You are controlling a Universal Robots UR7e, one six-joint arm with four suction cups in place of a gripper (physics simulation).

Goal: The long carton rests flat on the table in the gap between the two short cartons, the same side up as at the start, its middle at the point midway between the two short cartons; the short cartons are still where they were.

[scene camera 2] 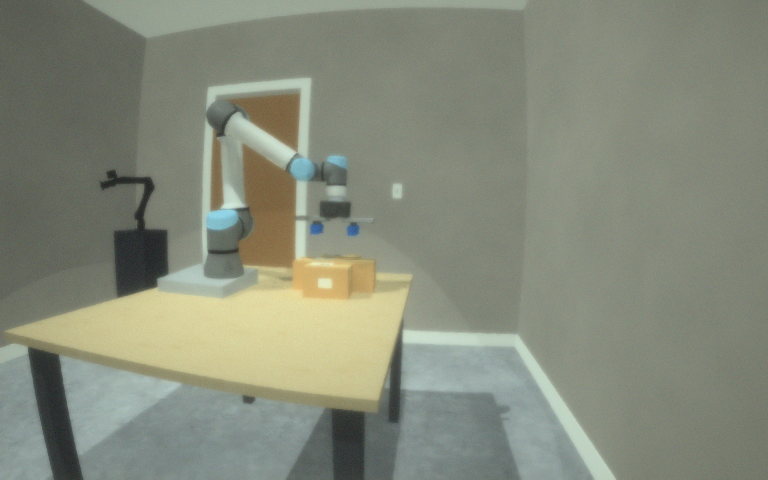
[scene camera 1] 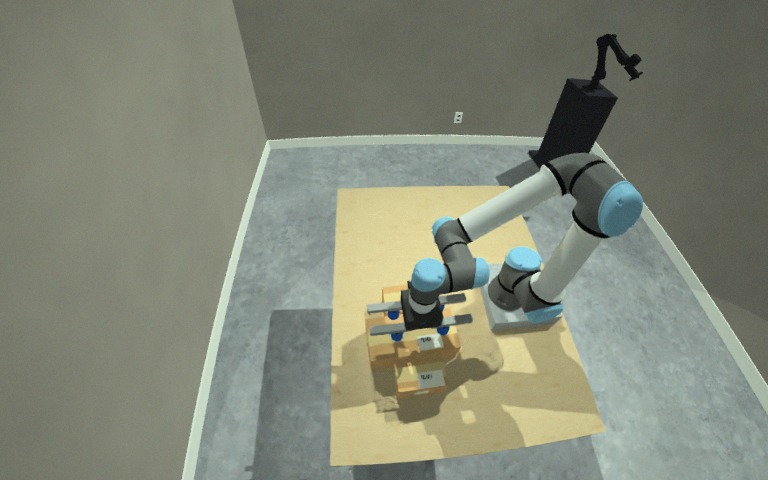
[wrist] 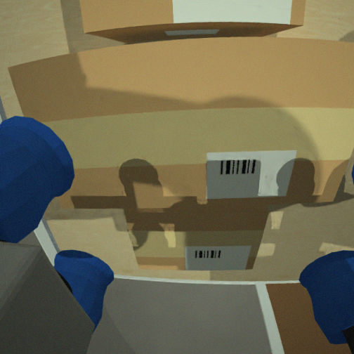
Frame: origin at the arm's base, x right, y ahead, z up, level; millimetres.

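Seen in the pictures: hand at its tool point: (scene camera 2: pixel 334 233); arm's base at its link origin: (scene camera 2: pixel 224 273) (scene camera 1: pixel 506 293).
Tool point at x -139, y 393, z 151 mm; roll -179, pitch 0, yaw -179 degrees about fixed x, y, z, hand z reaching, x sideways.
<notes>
Offsets run from my tool point to a thing's middle. Level surfaces: height alone.
The long carton @[dz -151, dx +6, dy +7 mm] (scene camera 1: pixel 385 357) (scene camera 2: pixel 365 275) (wrist: pixel 150 75) rests flat on the table between the two short cartons, its barcode label facing up. One short carton @[dz -151, dx -127, dy +1 mm] (scene camera 1: pixel 405 389) (wrist: pixel 160 245) stands before its front side in scene camera 1, with a narrow strip between. The other short carton @[dz -151, dx +142, dy +7 mm] (scene camera 1: pixel 390 293) (scene camera 2: pixel 339 284) (wrist: pixel 125 15) stands on its opposite side, largely covered by the gripper in scene camera 1; the width of that gap is hard to tell. My suction gripper (scene camera 1: pixel 419 321) (scene camera 2: pixel 334 228) hangs level over the long carton, its blue cups clearly above the top and touching nothing.
The wooden table @[dz -204 mm] (scene camera 1: pixel 390 226) (scene camera 2: pixel 226 345) bears the arm's grey base plate (scene camera 1: pixel 523 325) (scene camera 2: pixel 195 285), which stands beside the cartons. A dark pedestal (scene camera 1: pixel 577 121) (scene camera 2: pixel 140 254) with a small black arm stands on the floor beyond the table.
</notes>
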